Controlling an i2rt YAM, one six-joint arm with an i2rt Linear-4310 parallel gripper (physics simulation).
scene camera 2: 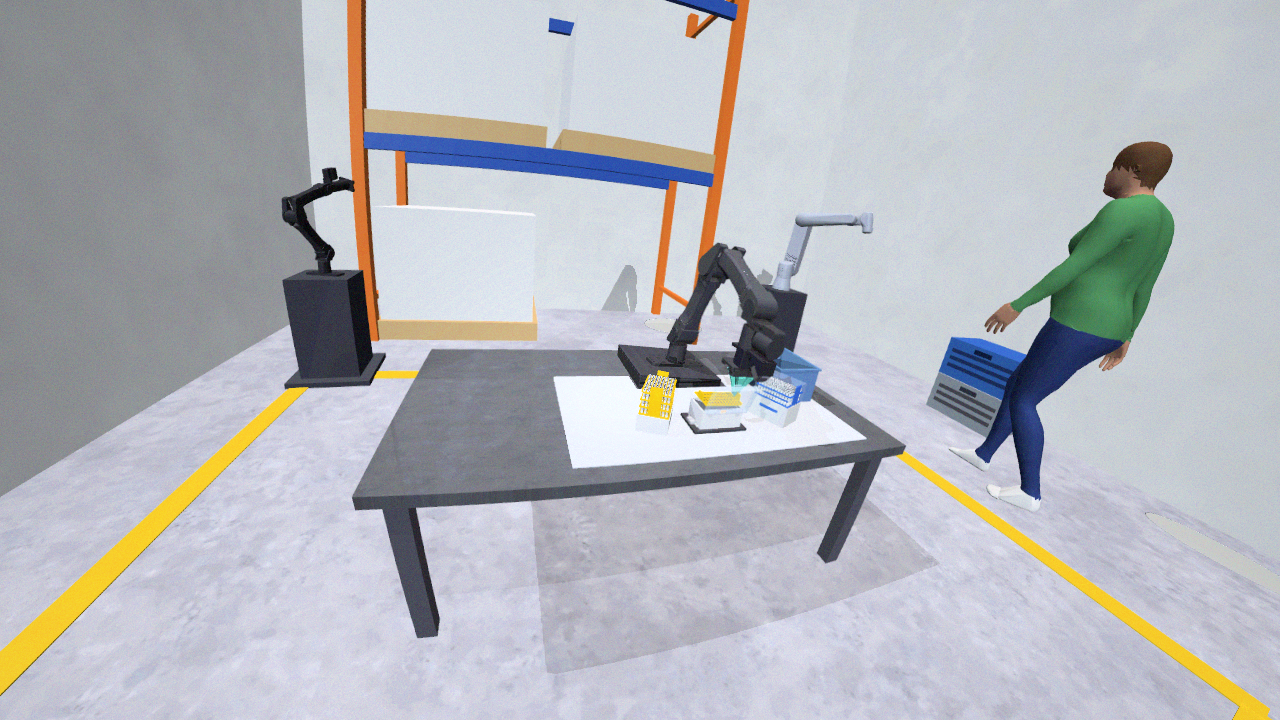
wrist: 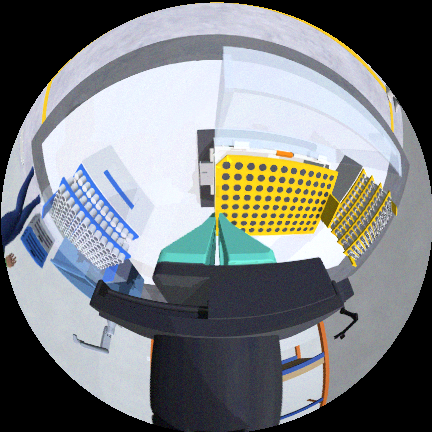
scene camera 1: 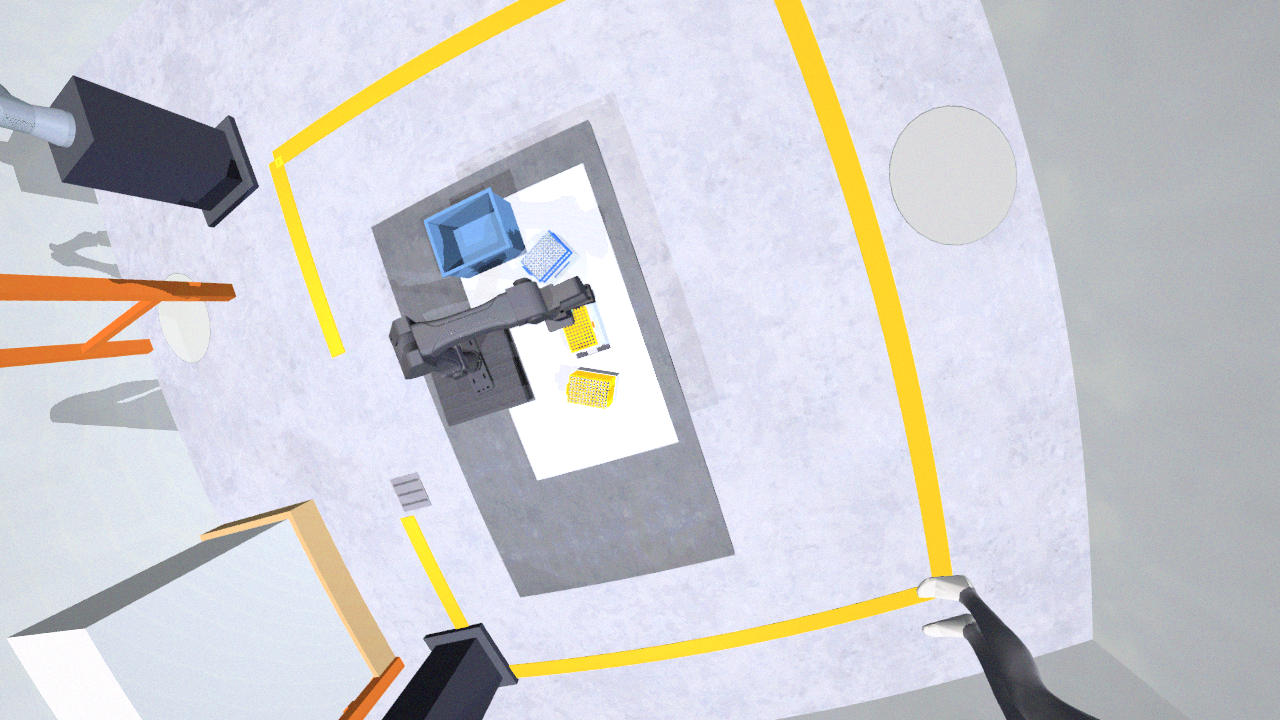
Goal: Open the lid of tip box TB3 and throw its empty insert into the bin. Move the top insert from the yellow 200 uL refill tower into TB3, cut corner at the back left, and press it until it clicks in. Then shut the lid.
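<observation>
The white tip box TB3 (scene camera 2: 716, 413) stands on a dark base, its clear lid (wrist: 300, 102) open. A yellow insert (scene camera 1: 582, 331) (scene camera 2: 718, 399) (wrist: 275, 195) with empty holes sits tilted at the box's top. My gripper (scene camera 2: 738, 385) (wrist: 216, 218) has its green fingertips together at the insert's left edge in the wrist view, with a thin strip of yellow between them; it looks shut on that edge. The arm hides the fingertips in scene camera 1. The yellow refill tower (scene camera 1: 590, 389) (scene camera 2: 657, 398) (wrist: 361, 215) stands beside the box, loaded with tips.
A blue tip tower (scene camera 1: 546, 256) (scene camera 2: 776, 398) (wrist: 95, 220) stands on the box's other side. The blue bin (scene camera 1: 474, 234) (scene camera 2: 796, 374) stands beyond it. A white mat (scene camera 1: 617, 429) (scene camera 2: 599, 447) lies under the boxes on the grey table (scene camera 1: 617, 537) (scene camera 2: 465, 420).
</observation>
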